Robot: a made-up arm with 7 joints.
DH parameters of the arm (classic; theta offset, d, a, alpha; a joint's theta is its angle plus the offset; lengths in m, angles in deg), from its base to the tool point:
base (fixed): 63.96 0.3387 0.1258 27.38
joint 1: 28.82 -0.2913 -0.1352 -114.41
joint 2: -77.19 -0.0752 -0.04 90
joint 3: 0 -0.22 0.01 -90
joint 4: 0 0.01 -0.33 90
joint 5: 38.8 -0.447 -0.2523 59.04
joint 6: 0 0.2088 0.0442 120.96
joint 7: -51.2 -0.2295 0.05 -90
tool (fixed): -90 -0.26 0 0
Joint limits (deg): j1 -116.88..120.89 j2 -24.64..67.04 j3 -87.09..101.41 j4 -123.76..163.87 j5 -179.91..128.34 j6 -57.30..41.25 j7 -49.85..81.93
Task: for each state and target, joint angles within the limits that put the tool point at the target. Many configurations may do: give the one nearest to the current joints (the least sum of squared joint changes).
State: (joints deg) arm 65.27 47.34 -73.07 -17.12 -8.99 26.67 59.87
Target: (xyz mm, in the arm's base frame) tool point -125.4 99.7 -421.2
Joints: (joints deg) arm 74.02 52.25 -68.83 -0.49 -6.90 10.40 81.40
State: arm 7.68 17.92 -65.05 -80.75 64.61 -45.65 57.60
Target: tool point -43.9 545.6 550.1
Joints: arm 28.60 -15.77 -61.46 -74.28 92.28 -57.30 74.20
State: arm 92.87 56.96 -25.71 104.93 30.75 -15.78 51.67
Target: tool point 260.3 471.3 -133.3
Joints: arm 108.40 34.96 -20.01 64.18 33.99 -13.14 44.87
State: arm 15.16 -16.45 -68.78 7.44 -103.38 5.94 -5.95
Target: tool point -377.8 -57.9 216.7
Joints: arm 28.34 -20.48 -76.24 23.68 -113.89 -9.55 4.62
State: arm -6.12 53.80 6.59 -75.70 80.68 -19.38 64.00
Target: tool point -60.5 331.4 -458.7
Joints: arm -11.17 62.68 11.48 -77.39 77.23 -21.94 75.86
